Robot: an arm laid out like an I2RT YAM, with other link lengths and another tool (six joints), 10 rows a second.
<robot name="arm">
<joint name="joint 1" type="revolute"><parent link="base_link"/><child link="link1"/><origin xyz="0.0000 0.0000 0.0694" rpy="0.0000 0.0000 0.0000"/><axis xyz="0 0 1"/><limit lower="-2.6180" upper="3.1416"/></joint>
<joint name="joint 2" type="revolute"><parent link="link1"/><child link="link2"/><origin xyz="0.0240 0.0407 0.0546" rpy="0.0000 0.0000 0.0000"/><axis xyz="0 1 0"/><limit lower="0.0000" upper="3.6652"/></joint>
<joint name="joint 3" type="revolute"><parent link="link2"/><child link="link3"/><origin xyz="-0.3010 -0.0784 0.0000" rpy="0.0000 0.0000 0.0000"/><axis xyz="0 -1 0"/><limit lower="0.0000" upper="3.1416"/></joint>
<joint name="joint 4" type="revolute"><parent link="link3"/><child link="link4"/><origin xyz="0.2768 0.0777 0.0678" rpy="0.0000 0.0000 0.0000"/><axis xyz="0 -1 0"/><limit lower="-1.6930" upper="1.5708"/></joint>
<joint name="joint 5" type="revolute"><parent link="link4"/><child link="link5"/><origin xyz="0.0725 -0.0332 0.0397" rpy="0.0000 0.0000 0.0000"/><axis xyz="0 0 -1"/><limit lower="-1.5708" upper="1.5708"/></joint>
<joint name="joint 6" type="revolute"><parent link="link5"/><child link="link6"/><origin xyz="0.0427 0.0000 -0.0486" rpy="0.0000 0.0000 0.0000"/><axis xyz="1 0 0"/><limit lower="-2.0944" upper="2.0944"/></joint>
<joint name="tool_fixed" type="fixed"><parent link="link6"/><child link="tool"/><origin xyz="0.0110 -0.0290 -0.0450" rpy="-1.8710 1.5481 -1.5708"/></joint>
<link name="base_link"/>
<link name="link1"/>
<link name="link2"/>
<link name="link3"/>
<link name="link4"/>
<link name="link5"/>
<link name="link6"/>
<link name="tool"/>
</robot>
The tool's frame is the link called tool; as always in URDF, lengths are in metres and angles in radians.
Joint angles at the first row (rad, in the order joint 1, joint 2, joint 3, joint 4, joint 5, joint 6):
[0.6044, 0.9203, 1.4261, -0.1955, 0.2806, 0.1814]
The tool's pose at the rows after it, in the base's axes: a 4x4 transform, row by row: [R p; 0 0 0 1], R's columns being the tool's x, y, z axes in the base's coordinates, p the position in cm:
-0.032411, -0.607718, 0.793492, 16.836; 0.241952, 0.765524, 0.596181, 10.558; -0.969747, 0.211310, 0.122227, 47.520; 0, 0, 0, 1
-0.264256, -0.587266, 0.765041, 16.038; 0.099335, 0.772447, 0.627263, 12.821; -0.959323, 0.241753, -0.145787, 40.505; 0, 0, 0, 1
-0.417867, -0.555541, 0.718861, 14.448; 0.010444, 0.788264, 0.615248, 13.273; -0.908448, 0.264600, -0.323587, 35.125; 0, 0, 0, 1
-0.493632, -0.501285, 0.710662, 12.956; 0.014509, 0.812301, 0.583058, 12.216; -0.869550, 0.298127, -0.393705, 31.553; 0, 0, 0, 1
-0.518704, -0.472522, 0.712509, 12.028; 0.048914, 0.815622, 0.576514, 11.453; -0.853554, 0.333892, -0.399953, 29.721; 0, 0, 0, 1
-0.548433, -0.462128, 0.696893, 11.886; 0.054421, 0.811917, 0.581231, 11.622; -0.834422, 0.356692, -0.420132, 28.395; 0, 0, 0, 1
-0.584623, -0.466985, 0.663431, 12.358; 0.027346, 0.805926, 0.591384, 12.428; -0.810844, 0.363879, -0.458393, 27.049; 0, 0, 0, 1
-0.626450, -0.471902, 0.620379, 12.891; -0.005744, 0.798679, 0.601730, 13.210; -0.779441, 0.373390, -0.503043, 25.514; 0, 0, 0, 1
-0.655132, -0.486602, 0.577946, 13.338; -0.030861, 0.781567, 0.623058, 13.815; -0.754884, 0.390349, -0.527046, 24.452; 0, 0, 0, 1
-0.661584, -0.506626, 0.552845, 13.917; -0.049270, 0.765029, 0.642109, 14.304; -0.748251, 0.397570, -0.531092, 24.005; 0, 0, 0, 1
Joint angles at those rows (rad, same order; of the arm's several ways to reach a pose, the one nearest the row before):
[0.7006, 0.9256, 1.2961, -0.3126, 0.3492, 0.2436]
[0.8078, 0.9432, 1.1496, -0.4381, 0.4088, 0.3096]
[0.8688, 0.9337, 1.0184, -0.5259, 0.4343, 0.3900]
[0.8768, 0.8791, 0.9016, -0.5636, 0.4481, 0.4687]
[0.8753, 0.8272, 0.8288, -0.5636, 0.4461, 0.5190]
[0.8745, 0.8287, 0.7906, -0.5522, 0.4263, 0.5468]
[0.8726, 0.8738, 0.7669, -0.5243, 0.3912, 0.5503]
[0.8654, 0.9272, 0.7429, -0.4946, 0.3447, 0.5495]
[0.8562, 0.9661, 0.7269, -0.4633, 0.2913, 0.5411]
[0.8459, 0.9955, 0.7238, -0.4301, 0.2535, 0.5209]

